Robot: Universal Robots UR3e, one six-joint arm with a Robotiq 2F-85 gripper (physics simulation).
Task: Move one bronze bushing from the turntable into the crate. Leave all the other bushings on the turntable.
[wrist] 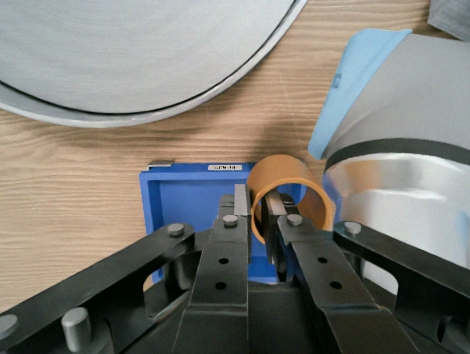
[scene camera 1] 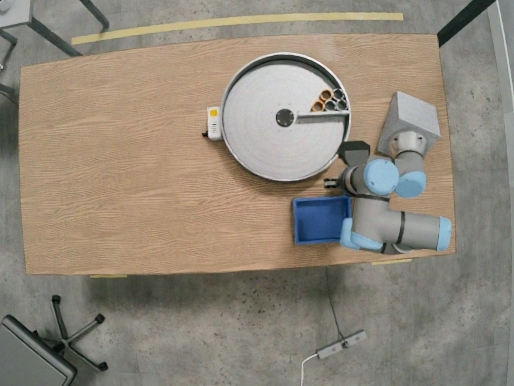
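My gripper (scene camera 1: 330,183) (wrist: 254,201) is shut on the wall of a bronze bushing (wrist: 280,167), with one finger inside its bore and the other outside. In the wrist view the bushing overlaps the right part of the blue crate (scene camera 1: 296,222) (wrist: 190,172) and hangs above it. In scene camera 1 the gripper is between the crate and the turntable (scene camera 1: 260,145) (wrist: 125,50); the held bushing cannot be made out there. Two other bronze bushings (scene camera 1: 322,92) (scene camera 1: 313,107) stand on the turntable beside several grey ones at the divider.
The divider bar (scene camera 1: 322,114) crosses the turntable's right side. A white box (scene camera 1: 213,127) sits at the turntable's left edge. The grey robot base block (scene camera 1: 415,112) is at the right of the table. The arm (scene camera 1: 375,220) reaches over the crate's right edge.
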